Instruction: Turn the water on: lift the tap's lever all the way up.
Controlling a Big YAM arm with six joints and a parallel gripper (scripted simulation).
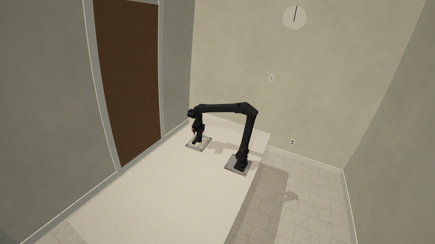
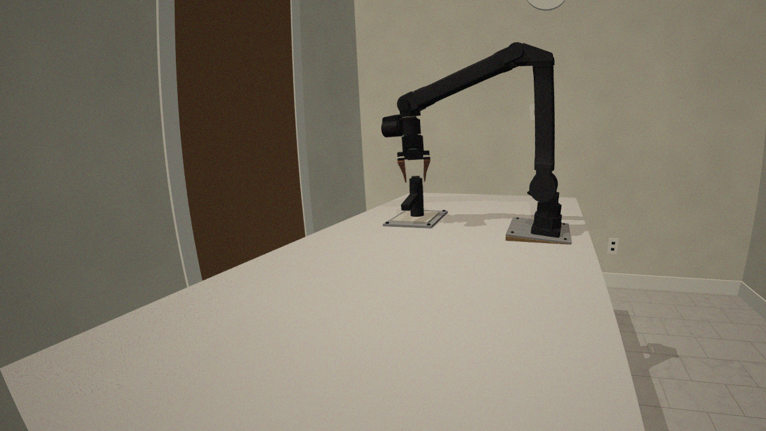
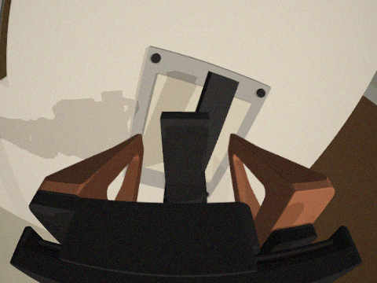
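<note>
Now: the lever 10 mm ahead of my hand and 30 mm to the right of it. Round my hand: black tap (30 mm ahead, 60 mm to the right, 60 mm below).
</note>
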